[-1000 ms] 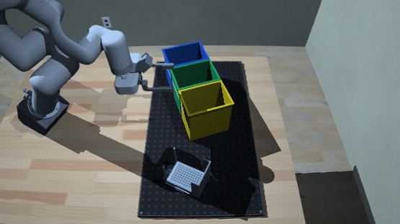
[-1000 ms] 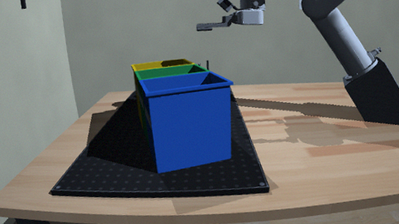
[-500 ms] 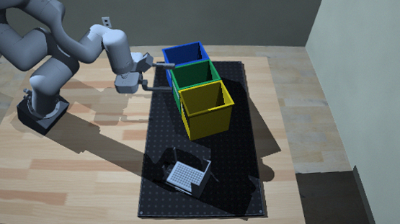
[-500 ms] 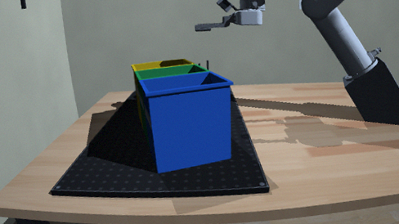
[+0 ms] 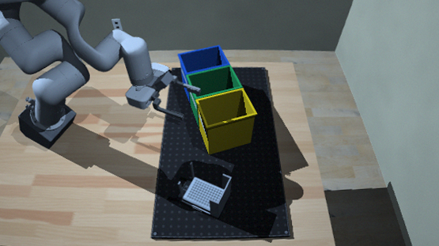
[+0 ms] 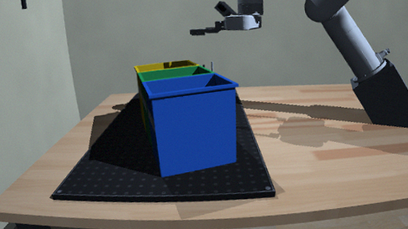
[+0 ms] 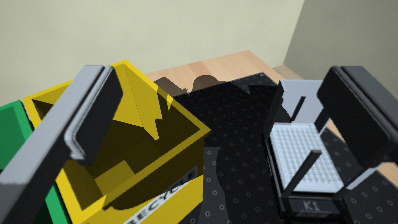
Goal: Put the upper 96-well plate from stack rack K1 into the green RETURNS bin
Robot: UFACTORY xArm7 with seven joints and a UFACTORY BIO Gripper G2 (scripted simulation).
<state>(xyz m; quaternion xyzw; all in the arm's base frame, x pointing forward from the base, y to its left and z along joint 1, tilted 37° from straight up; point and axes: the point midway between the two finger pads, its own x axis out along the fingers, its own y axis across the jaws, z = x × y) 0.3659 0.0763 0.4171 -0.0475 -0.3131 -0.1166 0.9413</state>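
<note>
Now: the 96-well plate 80 mm ahead of my hand, 190 mm to the right of it and 240 mm below it. Round my hand: blue bin: 10 mm ahead, 320 mm to the left, 180 mm below; then yellow bin: 120 mm ahead, 80 mm to the left, 180 mm below; then green bin: 60 mm ahead, 200 mm to the left, 180 mm below.
</note>
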